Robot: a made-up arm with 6 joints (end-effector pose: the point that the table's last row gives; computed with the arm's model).
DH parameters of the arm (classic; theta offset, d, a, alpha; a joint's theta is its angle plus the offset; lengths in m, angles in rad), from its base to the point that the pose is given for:
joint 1: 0 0.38 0.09 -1.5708
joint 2: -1.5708 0 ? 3.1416
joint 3: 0 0 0.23 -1.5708
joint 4: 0 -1.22 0 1.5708
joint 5: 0 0 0 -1.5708
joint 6: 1.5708 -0.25 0 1.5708
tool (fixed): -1.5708 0 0 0
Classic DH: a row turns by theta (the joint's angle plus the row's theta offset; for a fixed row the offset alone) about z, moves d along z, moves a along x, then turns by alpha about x.
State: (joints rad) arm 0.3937 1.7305 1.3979 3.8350 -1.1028 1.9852
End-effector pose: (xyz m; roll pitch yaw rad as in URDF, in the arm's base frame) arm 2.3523 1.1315 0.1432 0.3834 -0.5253 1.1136
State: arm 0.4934 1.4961 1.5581 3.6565 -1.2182 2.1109
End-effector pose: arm 2.1504 1.2876 0.9794 -0.0829 -0.9911 1.4975
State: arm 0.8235 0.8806 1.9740 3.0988 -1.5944 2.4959
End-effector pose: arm 0.7560 0.8002 2.4046 -2.5178 -0.4533 -2.2705
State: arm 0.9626 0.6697 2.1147 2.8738 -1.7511 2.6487
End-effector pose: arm 0.3286 0.3581 2.4983 -2.6820 0.0589 -1.9152
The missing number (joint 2, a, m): 1.14
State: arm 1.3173 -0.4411 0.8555 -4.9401 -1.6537 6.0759
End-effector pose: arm 0.1749 -0.2925 2.6124 -0.0624 0.1411 -0.0561
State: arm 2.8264 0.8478 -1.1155 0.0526 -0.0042 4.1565
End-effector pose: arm -0.5648 0.1842 -0.3115 -1.0670 1.1741 -0.3146
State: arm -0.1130 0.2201 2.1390 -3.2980 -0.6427 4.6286
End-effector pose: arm -0.5003 0.0333 2.6985 1.7183 -0.5830 3.1407
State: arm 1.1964 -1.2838 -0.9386 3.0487 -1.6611 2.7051
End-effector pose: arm 0.0075 -0.0441 1.5576 -2.9093 -1.1258 -1.7289
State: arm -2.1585 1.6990 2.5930 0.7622 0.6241 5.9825
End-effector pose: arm -0.9418 -1.5956 1.5537 -1.4707 -1.1137 -1.0047
